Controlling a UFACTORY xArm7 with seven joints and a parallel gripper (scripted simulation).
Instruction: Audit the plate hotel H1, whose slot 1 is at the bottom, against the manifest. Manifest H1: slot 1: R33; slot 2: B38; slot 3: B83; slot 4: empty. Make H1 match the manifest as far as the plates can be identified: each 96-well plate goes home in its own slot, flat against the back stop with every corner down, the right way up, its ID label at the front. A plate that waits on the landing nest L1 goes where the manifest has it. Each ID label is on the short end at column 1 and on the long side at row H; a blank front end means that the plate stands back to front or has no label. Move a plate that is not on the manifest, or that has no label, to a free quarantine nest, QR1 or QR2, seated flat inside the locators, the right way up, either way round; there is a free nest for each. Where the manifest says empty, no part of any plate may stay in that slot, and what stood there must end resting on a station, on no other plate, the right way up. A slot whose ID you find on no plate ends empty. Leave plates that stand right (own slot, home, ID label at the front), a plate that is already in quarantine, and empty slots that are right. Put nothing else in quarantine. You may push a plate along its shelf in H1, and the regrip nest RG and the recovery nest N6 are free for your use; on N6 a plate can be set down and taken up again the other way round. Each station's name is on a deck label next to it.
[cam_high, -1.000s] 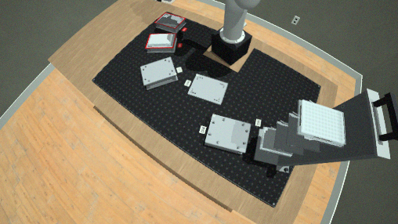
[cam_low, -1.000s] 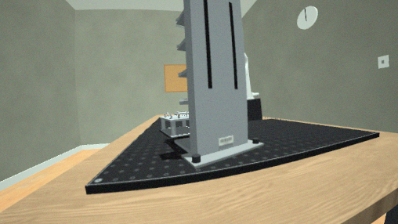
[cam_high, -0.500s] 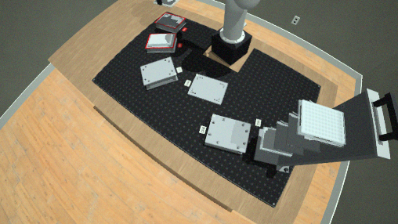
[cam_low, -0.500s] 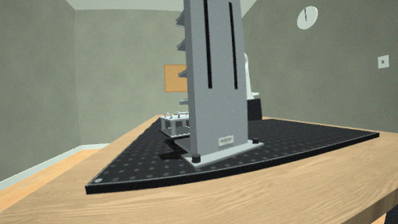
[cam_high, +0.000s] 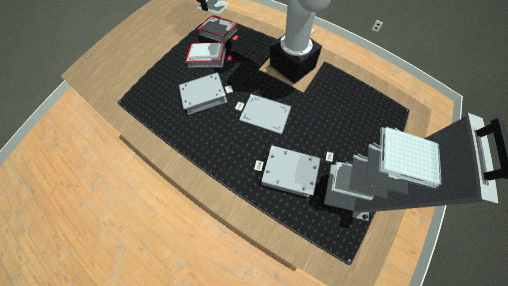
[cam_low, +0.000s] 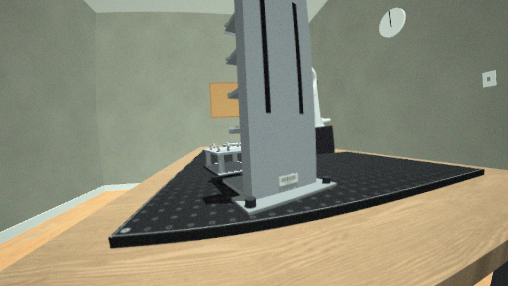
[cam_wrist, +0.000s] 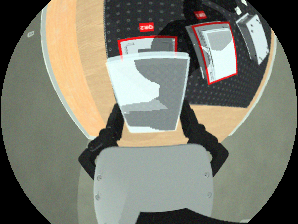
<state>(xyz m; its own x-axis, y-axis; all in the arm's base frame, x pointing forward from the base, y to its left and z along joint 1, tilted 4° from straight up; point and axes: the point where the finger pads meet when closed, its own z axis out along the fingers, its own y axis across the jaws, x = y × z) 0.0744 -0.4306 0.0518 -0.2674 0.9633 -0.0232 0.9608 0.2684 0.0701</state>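
Right now my hand is 10 mm to the right of the red-edged quarantine nest and 130 mm above it. Also, from my hand: grey plate: 220 mm ahead, 890 mm to the left, 50 mm below; then white 96-well plate: 220 mm ahead, 890 mm to the left, 190 mm above; then plate hotel H1: 180 mm ahead, 960 mm to the left, 50 mm above.
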